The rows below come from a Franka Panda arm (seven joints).
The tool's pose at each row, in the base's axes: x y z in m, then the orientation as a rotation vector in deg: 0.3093, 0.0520, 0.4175, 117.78, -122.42, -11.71; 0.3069, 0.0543, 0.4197, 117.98, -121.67, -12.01; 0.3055, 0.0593, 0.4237, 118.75, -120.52, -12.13; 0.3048, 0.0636, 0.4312, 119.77, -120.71, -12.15; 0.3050, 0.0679, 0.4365, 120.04, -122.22, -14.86; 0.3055, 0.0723, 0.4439, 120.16, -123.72, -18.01; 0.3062, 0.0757, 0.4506, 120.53, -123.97, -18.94; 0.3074, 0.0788, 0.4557, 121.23, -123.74, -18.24
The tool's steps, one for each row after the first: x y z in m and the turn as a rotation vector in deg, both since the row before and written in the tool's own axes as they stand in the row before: -0.0022, 0.0029, -0.0017, -0.41, 0.17, -0.44; -0.0048, 0.0024, -0.0037, -0.25, 0.23, -0.89; -0.0041, 0.0025, -0.0073, 0.62, -0.54, -0.45; -0.0042, 0.0010, -0.0053, -0.21, -2.32, 0.33; -0.0046, 0.0012, -0.0072, -0.42, -2.49, 0.37; -0.0038, 0.0009, -0.0064, -0.05, -0.77, -0.15; -0.0035, 0.0001, -0.0050, 0.50, 0.21, -0.43
